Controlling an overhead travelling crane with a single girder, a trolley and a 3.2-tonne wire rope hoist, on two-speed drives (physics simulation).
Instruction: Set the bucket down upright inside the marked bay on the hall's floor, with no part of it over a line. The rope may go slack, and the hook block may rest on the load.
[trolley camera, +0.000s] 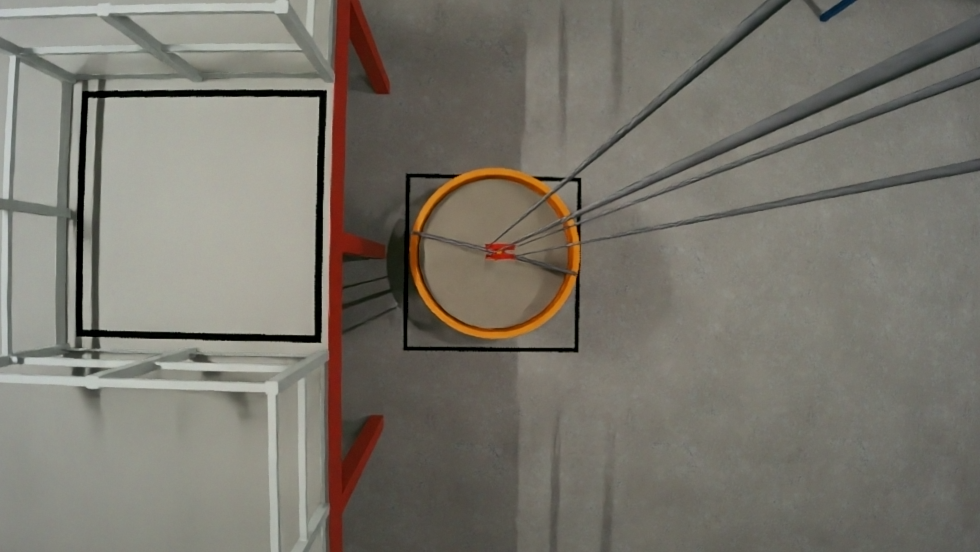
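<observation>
The bucket, round with an orange rim and a grey-beige inside, is seen from above and looks upright. Its shadow shows to the left, set off from the rim, so it appears to hang above the floor; the height is hard to tell. The marked bay is a black square outline beneath it. In this view the rim crosses the bay's top line and touches the right line; a strip of bay shows below. My gripper, the red hook block, is over the bucket's middle and carries it by two dark sling legs. The ropes look straight.
A red barrier with slanting feet runs along the bay's left side. Beyond it is a pale platform with a larger black square outline and white railings. Part of a blue object shows at the top right.
</observation>
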